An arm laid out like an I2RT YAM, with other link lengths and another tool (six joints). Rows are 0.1 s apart.
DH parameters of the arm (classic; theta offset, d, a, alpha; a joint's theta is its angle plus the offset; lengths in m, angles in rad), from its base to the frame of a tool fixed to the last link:
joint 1: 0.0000 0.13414 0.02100 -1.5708
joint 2: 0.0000 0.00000 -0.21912 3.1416
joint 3: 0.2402 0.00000 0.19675 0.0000
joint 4: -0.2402 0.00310 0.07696 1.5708
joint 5: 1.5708 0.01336 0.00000 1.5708
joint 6: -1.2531 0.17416 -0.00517 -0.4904
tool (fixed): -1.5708 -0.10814 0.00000 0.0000
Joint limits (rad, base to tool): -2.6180..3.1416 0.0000..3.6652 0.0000..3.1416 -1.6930..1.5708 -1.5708..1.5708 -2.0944..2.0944
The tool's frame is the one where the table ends.
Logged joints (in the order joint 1, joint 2, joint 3, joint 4, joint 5, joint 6), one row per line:
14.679, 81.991, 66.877, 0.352, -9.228, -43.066
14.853, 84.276, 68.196, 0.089, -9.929, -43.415
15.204, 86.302, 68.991, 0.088, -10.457, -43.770
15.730, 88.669, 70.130, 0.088, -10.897, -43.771
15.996, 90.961, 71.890, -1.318, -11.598, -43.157
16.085, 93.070, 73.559, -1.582, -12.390, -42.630
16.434, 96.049, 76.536, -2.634, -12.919, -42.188
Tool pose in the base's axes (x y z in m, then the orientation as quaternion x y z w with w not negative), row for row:
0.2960, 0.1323, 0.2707, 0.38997, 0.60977, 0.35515, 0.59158
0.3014, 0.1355, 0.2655, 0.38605, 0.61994, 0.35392, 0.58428
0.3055, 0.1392, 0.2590, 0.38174, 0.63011, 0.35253, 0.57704
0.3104, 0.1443, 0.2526, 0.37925, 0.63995, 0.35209, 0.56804
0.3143, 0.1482, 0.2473, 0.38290, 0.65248, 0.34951, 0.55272
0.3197, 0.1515, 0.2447, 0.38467, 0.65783, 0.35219, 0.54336
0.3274, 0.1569, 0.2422, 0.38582, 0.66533, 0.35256, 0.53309
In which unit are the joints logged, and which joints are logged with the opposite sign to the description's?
The joints are logged in degrees. Opposite sign: none.
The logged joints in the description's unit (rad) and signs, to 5 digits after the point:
0.25620, 1.43101, 1.16722, 0.00614, -0.16106, -0.75164
0.25923, 1.47089, 1.19024, 0.00155, -0.17329, -0.75773
0.26536, 1.50625, 1.20412, 0.00154, -0.18251, -0.76393
0.27454, 1.54757, 1.22400, 0.00154, -0.19019, -0.76395
0.27918, 1.58757, 1.25472, -0.02300, -0.20242, -0.75323
0.28074, 1.62438, 1.28385, -0.02761, -0.21625, -0.74403
0.28683, 1.67637, 1.33581, -0.04597, -0.22548, -0.73632

